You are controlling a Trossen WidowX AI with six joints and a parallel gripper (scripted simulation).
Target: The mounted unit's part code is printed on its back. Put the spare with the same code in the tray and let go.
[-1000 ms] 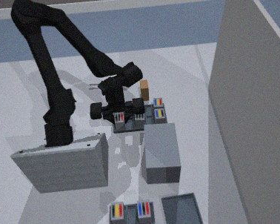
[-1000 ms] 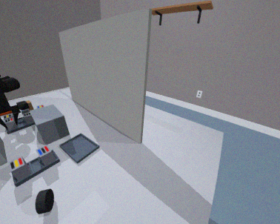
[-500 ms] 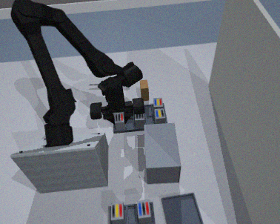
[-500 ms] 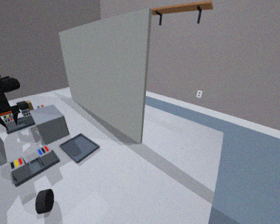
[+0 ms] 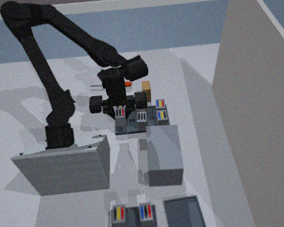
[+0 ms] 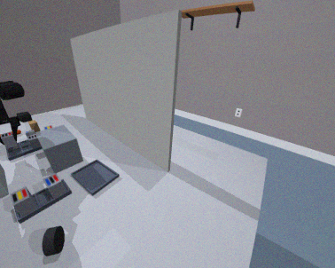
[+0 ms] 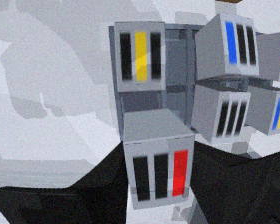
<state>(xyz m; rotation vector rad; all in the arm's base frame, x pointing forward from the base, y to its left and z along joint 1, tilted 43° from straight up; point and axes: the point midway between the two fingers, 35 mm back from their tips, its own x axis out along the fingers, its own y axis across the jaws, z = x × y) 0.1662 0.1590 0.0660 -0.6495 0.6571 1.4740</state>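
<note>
My gripper tip is now 350 mm to the left of the tray, 160 mm short of it and 60 mm above it. From my gripper tip the other things lie so: tan block 150 mm to the left, 100 mm ahead, 30 mm below; white wall panel 360 mm ahead, 170 mm to the right, 160 mm above; black ring 480 mm to the right, 40 mm below.
</note>
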